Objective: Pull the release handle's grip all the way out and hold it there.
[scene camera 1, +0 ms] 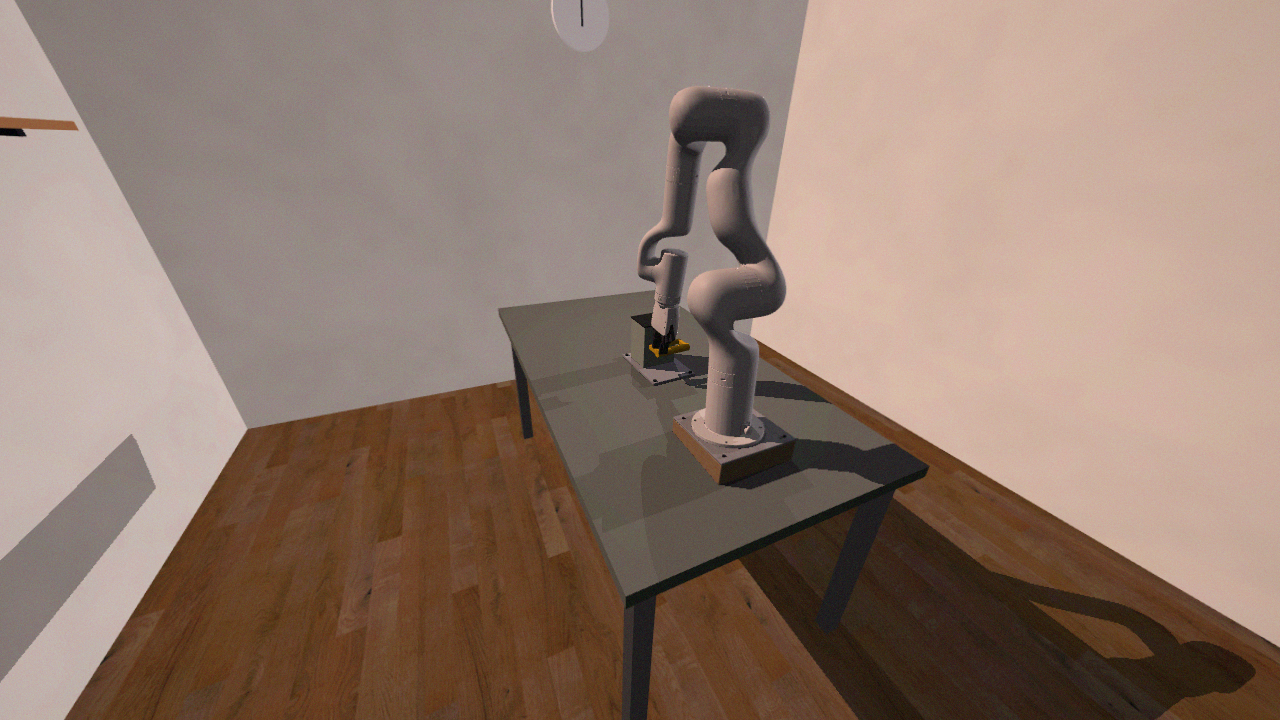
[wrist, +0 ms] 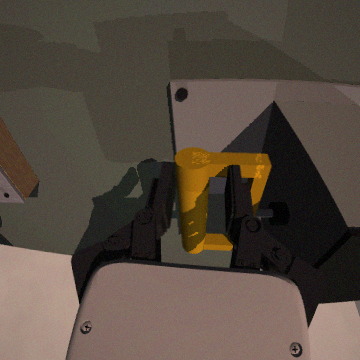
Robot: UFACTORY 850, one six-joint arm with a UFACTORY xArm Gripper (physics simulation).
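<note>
The release handle's yellow grip (scene camera 1: 678, 346) (wrist: 192, 200) is a D-shaped frame with a thick round bar. In the wrist view a short stretch of grey rod (wrist: 265, 213) shows between the grip and a black collar (wrist: 280, 213) on the housing (scene camera 1: 638, 342) (wrist: 320, 150). My gripper (scene camera 1: 664, 343) (wrist: 200, 175) is partly open around the bar. One finger is outside the bar, close beside it. The other is inside the frame's opening, with a gap to the bar. Contact with the outer finger cannot be told.
The housing stands on a light base plate (scene camera 1: 657, 377) (wrist: 215, 110) with bolts at its corners, on the grey-green table (scene camera 1: 590, 402) (wrist: 50, 120). The arm's wooden mounting block (scene camera 1: 756, 462) (wrist: 15, 160) lies nearer the table's front end, left in the wrist view.
</note>
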